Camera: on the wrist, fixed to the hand. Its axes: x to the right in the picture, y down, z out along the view.
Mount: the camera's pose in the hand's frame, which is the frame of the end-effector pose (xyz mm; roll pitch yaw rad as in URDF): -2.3 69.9 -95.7 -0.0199 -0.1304 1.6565
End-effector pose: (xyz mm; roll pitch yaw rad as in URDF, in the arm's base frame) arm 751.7 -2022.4 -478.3 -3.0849 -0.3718 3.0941
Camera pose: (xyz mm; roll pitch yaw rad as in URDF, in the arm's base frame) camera 790.6 -1949.0 -393.8 -2.7877 0.2054 1.5115
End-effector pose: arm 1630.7 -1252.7 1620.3 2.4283 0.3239 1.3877
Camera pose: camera 1627.6 -1216.1 1733.0 2.8010 -0.5783 -0.0706
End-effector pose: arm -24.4 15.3 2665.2 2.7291 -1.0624 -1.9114
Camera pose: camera -14.5 120.2 2719.5 -2.0671 -0.0607 2.5133
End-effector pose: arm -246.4 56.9 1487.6 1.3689 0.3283 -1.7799
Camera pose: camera -143.8 21.1 1535.0 1.2904 -1.3178 -1.4935
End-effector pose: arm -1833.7 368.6 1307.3 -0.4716 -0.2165 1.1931
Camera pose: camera -1842.7 396.8 1192.5 -0.2085 0.3506 2.7760
